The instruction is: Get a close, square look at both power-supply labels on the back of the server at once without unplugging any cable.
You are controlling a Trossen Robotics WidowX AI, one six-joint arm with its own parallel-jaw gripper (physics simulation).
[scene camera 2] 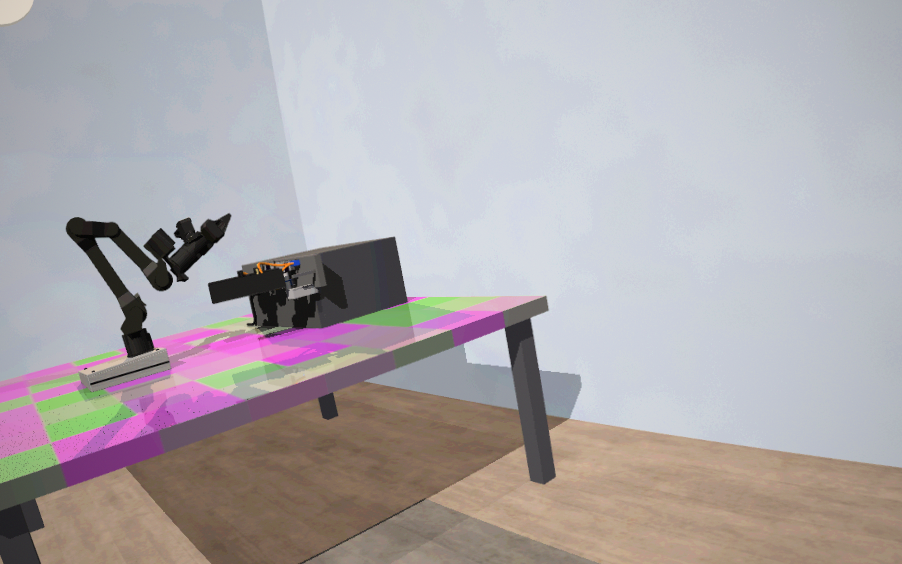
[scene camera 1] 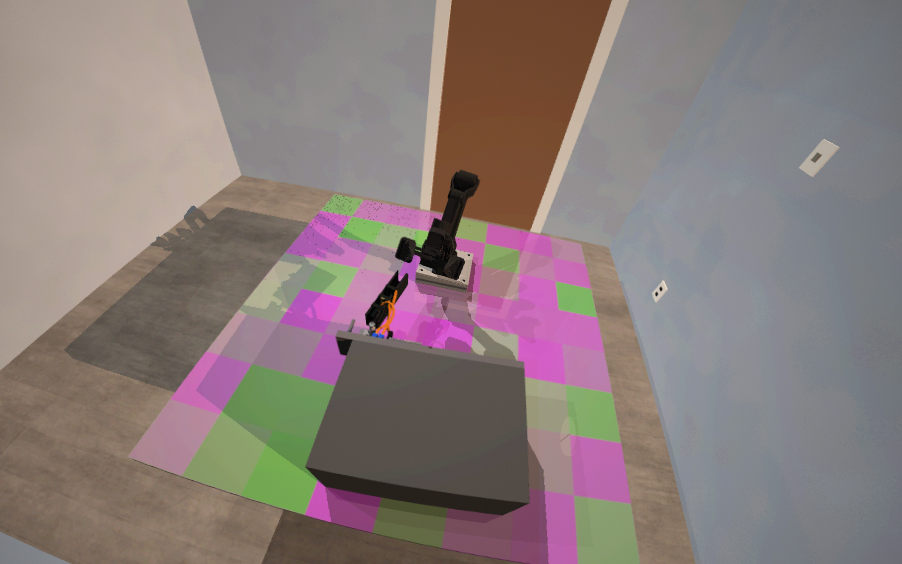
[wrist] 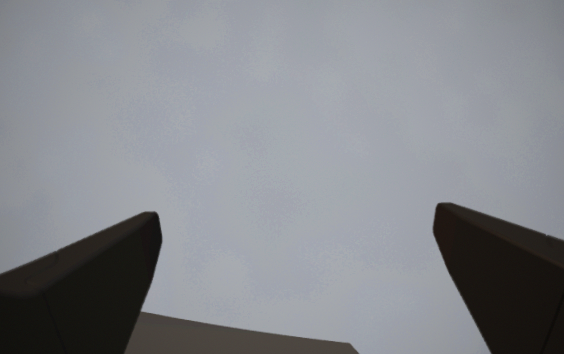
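Where they show: gripper, fingertip midpoint: (scene camera 2: 226, 219) (scene camera 1: 428, 264) (wrist: 298, 222); arm's base at its link origin: (scene camera 2: 140, 353) (scene camera 1: 441, 269).
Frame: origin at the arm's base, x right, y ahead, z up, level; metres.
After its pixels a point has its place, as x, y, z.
The server is a large dark grey box (scene camera 1: 425, 419) {-0.078, 0.636, 0.159} (scene camera 2: 362, 282) {0.136, 0.633, 0.047} on the table. Its top edge (wrist: 240, 337) {-0.038, 0.723, 0.159} shows low in the wrist view. A black bar-like arm (scene camera 1: 381, 305) {0.119, 0.344, 0.139} (scene camera 2: 242, 287) {0.132, 0.273, 0.114} sticks out from its back, on the side facing the robot. Orange cables (scene camera 1: 389, 312) {0.092, 0.356, 0.131} (scene camera 2: 269, 266) and a blue connector (scene camera 1: 377, 335) {0.093, 0.451, 0.149} (scene camera 2: 296, 262) {0.106, 0.453, 0.145} are beside the bar. The power-supply labels do not show in any view. My gripper (scene camera 2: 228, 216) {0.002, 0.313, 0.304} (wrist: 298, 222) {0.002, 0.313, 0.304} is open and empty, raised in front of the server's back and higher than its top, tilted upward towards the wall.
The checkered table (scene camera 1: 279, 392) {0.351, 0.593, -0.048} (scene camera 2: 432, 352) {0.641, 0.474, -0.082} carries the server and the arm's pale base (scene camera 1: 444, 282) {-0.025, 0.049, -0.016} (scene camera 2: 126, 369) {0.091, -0.059, -0.017}. The bar juts into the space between the base and the server. A pale blue wall (scene camera 2: 598, 199) (wrist: 295, 125) stands behind the server. A brown door (scene camera 1: 515, 99) is behind the arm.
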